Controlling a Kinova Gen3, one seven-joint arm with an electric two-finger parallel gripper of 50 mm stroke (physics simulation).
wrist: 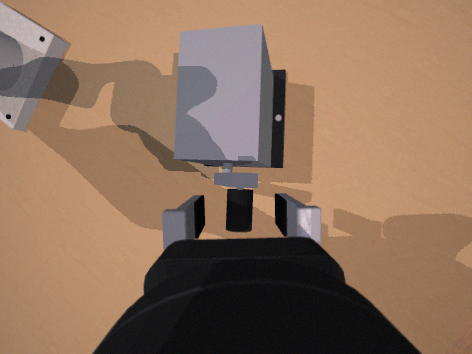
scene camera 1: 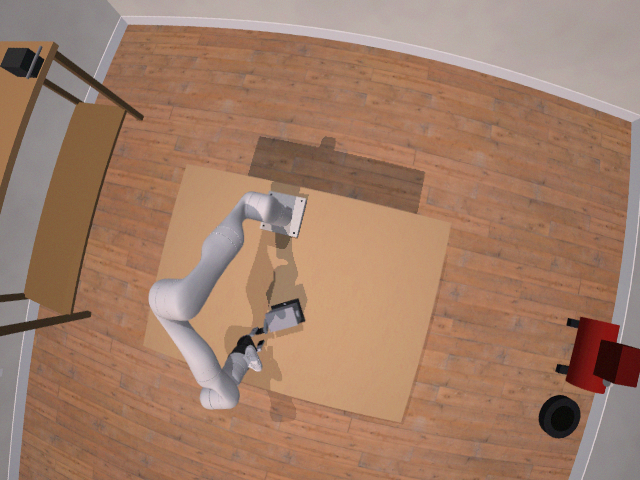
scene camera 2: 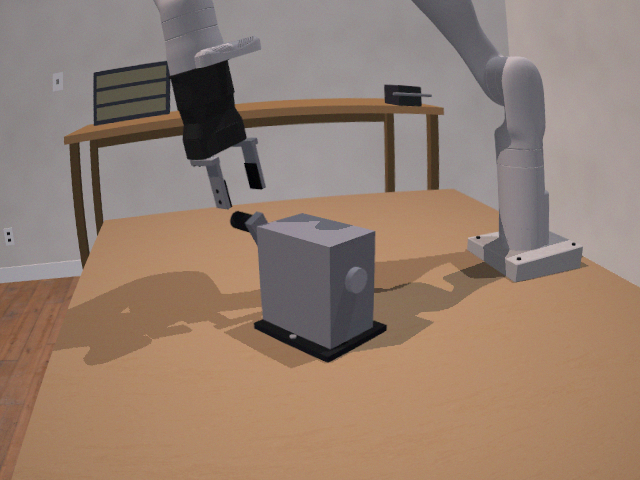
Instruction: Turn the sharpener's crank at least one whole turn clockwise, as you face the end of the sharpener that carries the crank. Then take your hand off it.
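Places are measured from the arm's base along level axes (x ahead, y left, z up), in metres.
Pixels of known places: gripper, between the fingertips: [wrist: 239, 209] [scene camera 1: 258, 334] [scene camera 2: 241, 197]; arm's base, origin of its link: [wrist: 2, 63] [scene camera 1: 281, 216] [scene camera 2: 522, 242].
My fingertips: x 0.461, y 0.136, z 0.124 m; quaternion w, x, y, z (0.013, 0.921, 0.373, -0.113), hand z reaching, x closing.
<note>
Ahead of a thing's pixels: the offset from my fingertips to its top centre. "spot": to the spot under its first point. Level surfaces: height alone.
The sharpener {spot: 0.089 m back, 0.060 m left, 0.028 m down} [scene camera 1: 283, 319] [scene camera 2: 297, 281] [wrist: 227, 95] is a grey box standing upright on a black base plate. Its grey crank arm [scene camera 2: 255, 221] [wrist: 236, 180] is on the end facing my gripper and points up, its tip near the height of the box's top. The black crank handle {spot: 0.004 m ahead, 0.000 m left, 0.029 m down} [scene camera 2: 239, 220] [wrist: 239, 210] sticks out from the crank arm toward my gripper. My gripper [scene camera 1: 260, 338] [scene camera 2: 241, 197] [wrist: 239, 209] is open and empty. In scene camera 2 its fingertips are above the handle, apart from it. In the wrist view the handle shows between the two fingers, with space on both sides.
The sharpener stands on a wooden table {0.156 m down} [scene camera 1: 361, 310] [scene camera 2: 465, 387]. The arm's white base [scene camera 1: 298, 217] [scene camera 2: 542, 260] [wrist: 42, 65] is bolted to the same table. A side table [scene camera 2: 336, 107] with a dark panel [scene camera 2: 131, 93] and a small black box [scene camera 1: 19, 60] [scene camera 2: 402, 95] stands by the wall.
</note>
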